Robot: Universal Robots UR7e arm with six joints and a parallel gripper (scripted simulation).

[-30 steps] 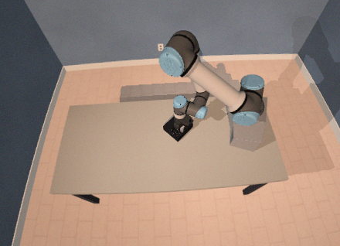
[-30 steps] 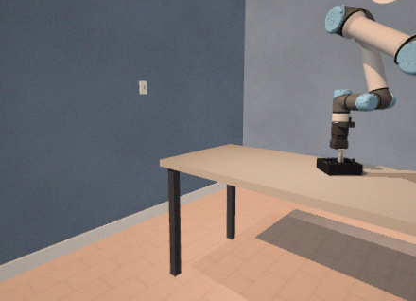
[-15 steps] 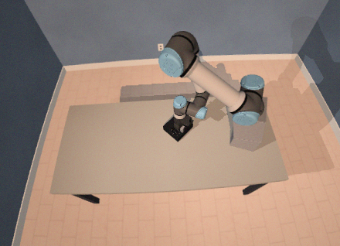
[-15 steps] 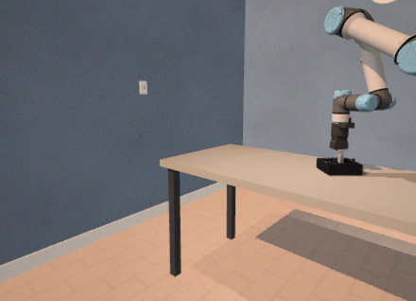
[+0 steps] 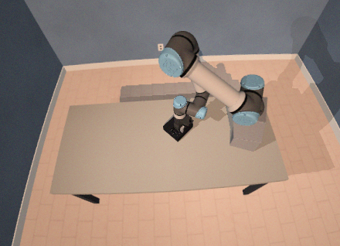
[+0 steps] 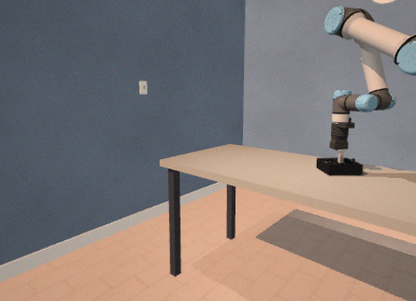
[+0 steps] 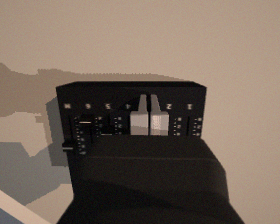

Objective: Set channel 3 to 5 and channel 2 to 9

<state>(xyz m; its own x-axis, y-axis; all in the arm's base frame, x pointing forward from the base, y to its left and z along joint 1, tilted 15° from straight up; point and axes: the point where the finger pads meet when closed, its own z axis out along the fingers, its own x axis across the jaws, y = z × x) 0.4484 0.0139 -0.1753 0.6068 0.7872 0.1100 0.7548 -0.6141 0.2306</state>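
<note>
The channel 3 fader cap is 20 mm ahead of my hand, 10 mm to the right of it and 10 mm below it. Round my hand: channel 4 fader cap (10 mm ahead, 40 mm to the right, 10 mm below); then channel 6 fader cap (30 mm behind, 60 mm to the right, 10 mm below); then channel 5 fader cap (50 mm to the right, 10 mm below).
</note>
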